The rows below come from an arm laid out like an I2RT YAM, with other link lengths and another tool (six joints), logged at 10 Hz.
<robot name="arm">
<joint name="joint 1" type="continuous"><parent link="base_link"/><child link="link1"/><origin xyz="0.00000 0.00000 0.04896"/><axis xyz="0 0 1"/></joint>
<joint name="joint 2" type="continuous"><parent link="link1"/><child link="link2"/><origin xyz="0.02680 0.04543 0.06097"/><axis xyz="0 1 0"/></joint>
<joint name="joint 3" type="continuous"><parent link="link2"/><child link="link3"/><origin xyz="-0.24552 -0.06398 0.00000"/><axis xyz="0 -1 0"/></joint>
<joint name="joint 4" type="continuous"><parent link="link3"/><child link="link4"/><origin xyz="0.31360 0.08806 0.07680"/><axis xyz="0 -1 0"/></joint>
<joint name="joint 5" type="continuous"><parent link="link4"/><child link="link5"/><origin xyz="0.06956 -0.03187 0.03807"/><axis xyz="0 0 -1"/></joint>
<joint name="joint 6" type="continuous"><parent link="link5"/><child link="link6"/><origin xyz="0.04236 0.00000 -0.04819"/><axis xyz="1 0 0"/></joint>
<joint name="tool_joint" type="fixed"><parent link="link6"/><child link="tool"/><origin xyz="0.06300 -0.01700 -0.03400" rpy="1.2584 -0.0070 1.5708"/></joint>
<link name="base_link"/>
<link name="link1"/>
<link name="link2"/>
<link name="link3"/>
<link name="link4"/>
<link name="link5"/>
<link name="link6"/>
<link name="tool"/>
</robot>
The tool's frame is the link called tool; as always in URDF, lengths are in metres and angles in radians. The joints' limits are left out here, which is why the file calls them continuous.
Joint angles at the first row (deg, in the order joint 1, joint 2, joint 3, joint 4, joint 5, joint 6):
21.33, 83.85, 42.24, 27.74, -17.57, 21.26
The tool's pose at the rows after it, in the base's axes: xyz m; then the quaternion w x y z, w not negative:
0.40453 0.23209 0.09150 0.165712 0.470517 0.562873 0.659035
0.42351 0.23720 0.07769 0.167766 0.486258 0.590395 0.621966
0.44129 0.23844 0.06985 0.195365 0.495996 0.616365 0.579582
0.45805 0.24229 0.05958 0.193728 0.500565 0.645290 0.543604
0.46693 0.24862 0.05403 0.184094 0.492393 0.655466 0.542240
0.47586 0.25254 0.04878 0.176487 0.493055 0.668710 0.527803
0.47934 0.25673 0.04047 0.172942 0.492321 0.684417 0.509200
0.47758 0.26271 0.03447 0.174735 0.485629 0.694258 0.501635
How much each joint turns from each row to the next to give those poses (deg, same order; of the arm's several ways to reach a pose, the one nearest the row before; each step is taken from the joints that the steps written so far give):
-0.32, 8.98, 7.98, -7.16, -4.08, -2.60
0.29, 6.63, 7.24, -6.31, 1.75, -2.31
0.60, 5.14, 6.76, -6.40, 4.77, -3.19
0.13, 6.06, 7.64, -6.73, 1.20, -2.66
0.11, 3.15, 3.35, -1.10, -1.20, -1.16
0.07, 3.45, 4.51, -3.48, -0.16, -1.10
0.50, 2.88, 3.30, -3.07, 0.74, -1.28
0.89, 1.16, 0.78, -0.46, 0.92, -0.88

